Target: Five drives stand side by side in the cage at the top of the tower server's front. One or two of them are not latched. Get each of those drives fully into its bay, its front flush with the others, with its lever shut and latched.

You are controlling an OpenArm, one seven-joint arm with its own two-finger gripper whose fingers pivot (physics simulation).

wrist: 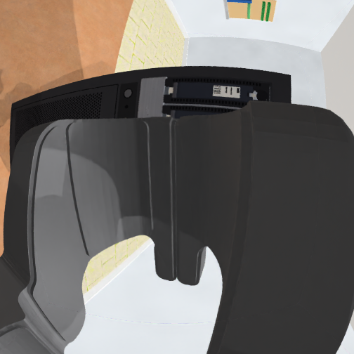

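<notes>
The tower server (65, 110) shows behind the top of my gripper, its front seen at a slant. In its cage one dark blue drive (192, 92) with a white label shows at the far side, its lever lying along its front. A thin strip of a second drive (200, 114) shows below it, mostly covered by my gripper. The other drives are hidden behind the gripper. Whether the levers are latched is too small to tell. My gripper (186, 202) is shut, its two fingertips together with nothing between them, over a pale surface to the near side of the server.
A round power button (128, 93) and a grey strip (152, 96) are on the server's front beside the cage. A tan board (256, 10) with green and blue parts stands at the top right. An orange-brown surface lies at the left, with a yellow patterned surface (152, 40) beside it.
</notes>
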